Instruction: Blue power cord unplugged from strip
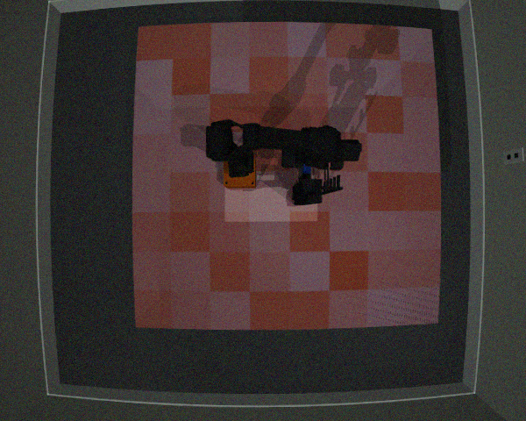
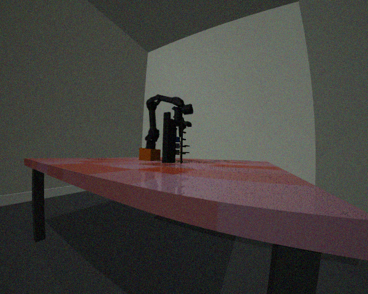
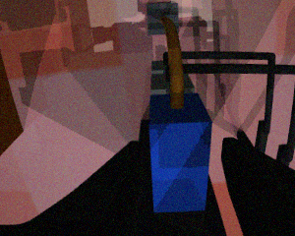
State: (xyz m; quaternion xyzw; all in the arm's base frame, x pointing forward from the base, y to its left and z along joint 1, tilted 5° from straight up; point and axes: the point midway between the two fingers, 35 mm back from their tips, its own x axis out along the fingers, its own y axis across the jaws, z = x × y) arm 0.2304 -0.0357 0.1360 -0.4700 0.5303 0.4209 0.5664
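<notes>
My gripper tip is now 30 mm to the left of the blue plug and 10 mm above it.
</notes>
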